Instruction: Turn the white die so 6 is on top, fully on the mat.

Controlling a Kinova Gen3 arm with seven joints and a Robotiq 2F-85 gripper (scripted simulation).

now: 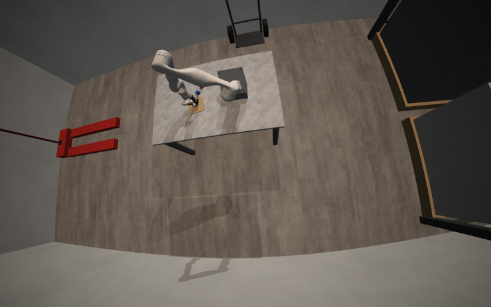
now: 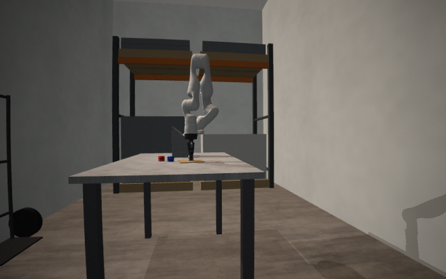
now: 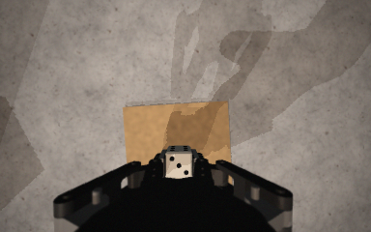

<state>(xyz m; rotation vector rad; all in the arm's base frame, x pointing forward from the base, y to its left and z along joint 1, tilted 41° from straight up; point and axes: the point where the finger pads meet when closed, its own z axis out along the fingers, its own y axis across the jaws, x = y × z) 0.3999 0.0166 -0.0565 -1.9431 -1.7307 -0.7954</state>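
My gripper is now 10 mm above the white die. The rest, counted from my hand: tan mat: 20 mm below; then red die: 80 mm behind, 170 mm to the right, 10 mm below; then blue die: 40 mm behind, 120 mm to the right, 10 mm below.
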